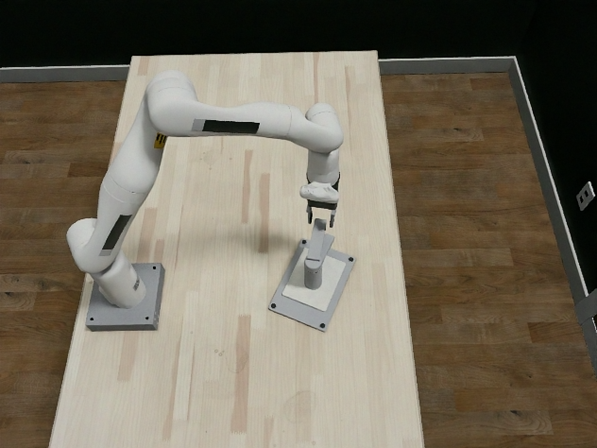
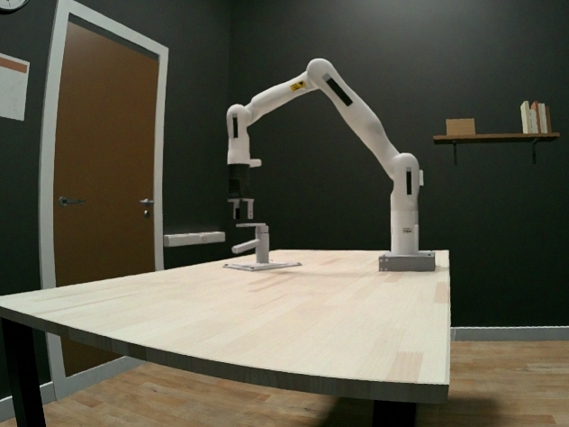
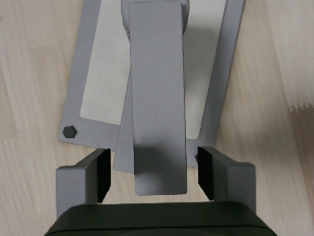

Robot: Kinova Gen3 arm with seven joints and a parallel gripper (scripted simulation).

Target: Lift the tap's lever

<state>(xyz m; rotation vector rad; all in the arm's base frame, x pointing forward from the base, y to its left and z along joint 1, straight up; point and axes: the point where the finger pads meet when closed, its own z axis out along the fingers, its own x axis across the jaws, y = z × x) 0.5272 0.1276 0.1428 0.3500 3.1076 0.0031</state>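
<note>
The lever lies 10 mm behind my hand, 40 mm to the right of it and 40 mm below it. Round my hand: base plate 20 mm behind, 100 mm to the right, 180 mm below; then tap 10 mm behind, 70 mm to the right, 80 mm below.
</note>
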